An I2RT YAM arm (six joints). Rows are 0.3 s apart.
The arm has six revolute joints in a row. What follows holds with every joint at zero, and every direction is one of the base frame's. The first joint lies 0.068 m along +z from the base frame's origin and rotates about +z. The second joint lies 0.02 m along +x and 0.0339 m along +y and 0.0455 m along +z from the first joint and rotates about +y. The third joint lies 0.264 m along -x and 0.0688 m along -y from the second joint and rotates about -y. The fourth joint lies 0.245 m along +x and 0.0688 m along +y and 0.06 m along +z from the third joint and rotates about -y. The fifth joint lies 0.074 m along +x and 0.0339 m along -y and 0.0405 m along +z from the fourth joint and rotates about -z. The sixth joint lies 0.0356 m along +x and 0.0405 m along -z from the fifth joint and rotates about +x. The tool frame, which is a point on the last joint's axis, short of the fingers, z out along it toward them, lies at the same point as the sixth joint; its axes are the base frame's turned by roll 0, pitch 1.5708 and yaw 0 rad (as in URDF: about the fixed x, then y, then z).
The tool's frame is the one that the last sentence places.
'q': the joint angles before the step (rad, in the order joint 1, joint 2, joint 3, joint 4, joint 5, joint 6). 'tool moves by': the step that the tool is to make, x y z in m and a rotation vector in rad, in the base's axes. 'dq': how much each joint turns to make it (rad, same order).
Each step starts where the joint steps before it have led.
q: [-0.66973 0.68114 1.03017 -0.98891 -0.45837 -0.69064]
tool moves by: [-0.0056 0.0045 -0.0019 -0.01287 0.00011 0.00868]
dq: [0.00030 -0.02835 -0.00985 -0.01710 -0.00067 -0.01467]
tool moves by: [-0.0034 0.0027 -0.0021 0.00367 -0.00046 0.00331]
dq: [-0.00189 -0.01806 -0.00913 -0.01113 -0.00606 -0.00064]
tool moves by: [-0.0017 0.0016 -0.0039 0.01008 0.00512 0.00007]
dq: [0.00147 -0.01329 -0.01526 -0.00599 -0.00171 0.00516]
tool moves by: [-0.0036 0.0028 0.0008 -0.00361 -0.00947 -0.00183]
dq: [-0.00079 -0.01753 0.00018 -0.00651 -0.00100 0.00344]
